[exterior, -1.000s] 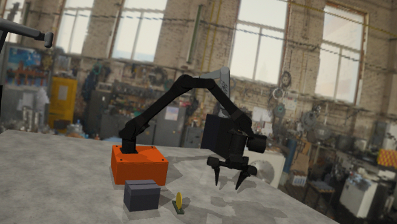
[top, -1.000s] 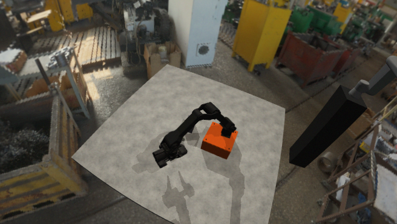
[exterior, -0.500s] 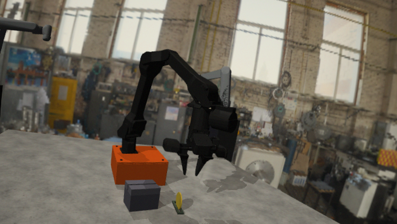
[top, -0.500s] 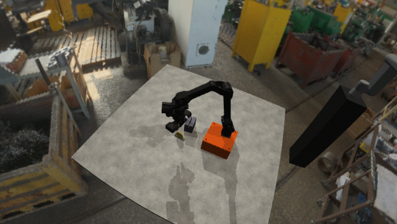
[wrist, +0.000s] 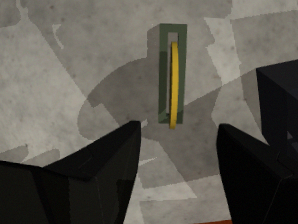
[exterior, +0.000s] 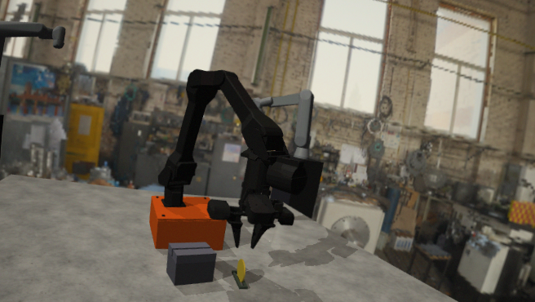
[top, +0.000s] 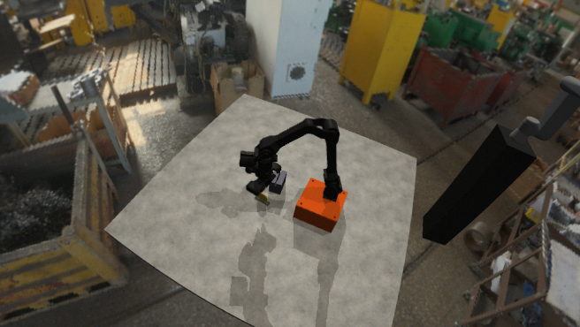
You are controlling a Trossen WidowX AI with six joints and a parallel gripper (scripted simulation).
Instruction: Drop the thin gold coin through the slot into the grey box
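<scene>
Now: gripper tip 60 mm above the gold coin.
</scene>
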